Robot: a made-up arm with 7 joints.
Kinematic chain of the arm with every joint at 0, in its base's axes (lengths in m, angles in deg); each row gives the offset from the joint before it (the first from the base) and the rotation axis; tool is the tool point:
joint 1: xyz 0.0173 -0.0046 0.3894 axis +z
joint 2: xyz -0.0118 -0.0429 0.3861 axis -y
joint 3: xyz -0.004 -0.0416 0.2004 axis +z
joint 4: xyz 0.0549 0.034 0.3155 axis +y
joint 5: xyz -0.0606 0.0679 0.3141 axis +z
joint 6: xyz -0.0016 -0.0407 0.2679 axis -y
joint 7: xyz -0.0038 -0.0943 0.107 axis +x
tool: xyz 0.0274 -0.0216 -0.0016
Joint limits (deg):
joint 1: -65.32..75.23
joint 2: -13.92..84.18
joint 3: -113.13..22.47
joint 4: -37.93..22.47
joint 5: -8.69..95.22
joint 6: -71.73..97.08
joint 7: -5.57..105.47
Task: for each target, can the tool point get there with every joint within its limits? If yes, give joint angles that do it. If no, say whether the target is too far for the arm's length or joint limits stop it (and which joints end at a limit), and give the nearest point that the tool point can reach.
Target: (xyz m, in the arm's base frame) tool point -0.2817 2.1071 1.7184
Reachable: no: too far | nearest point -0.3008 1.0515 1.2770 | short by 1.144 m
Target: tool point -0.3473 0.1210 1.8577
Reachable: yes | joints 4.75 20.51 -98.99 -32.41 67.92 23.43 15.62
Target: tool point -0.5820 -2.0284 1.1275
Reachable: no: too far | nearest point -0.3334 -1.1888 0.9806 | short by 0.888 m
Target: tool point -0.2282 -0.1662 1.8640
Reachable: yes | joints 16.17 -0.53 -9.87 -24.67 22.26 51.80 69.46
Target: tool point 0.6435 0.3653 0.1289
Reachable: no: joint limits stop it (at a limit: joint 1, joint 2, joint 4, joint 5, joint 6, joint 7) | nearest point -0.1064 0.9298 0.5711 | short by 1.038 m
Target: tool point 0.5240 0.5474 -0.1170
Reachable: no: joint limits stop it (at a limit: joint 1, joint 2, joint 4, joint 5, joint 6, joint 7) | nearest point -0.1654 0.9098 0.5076 | short by 0.998 m
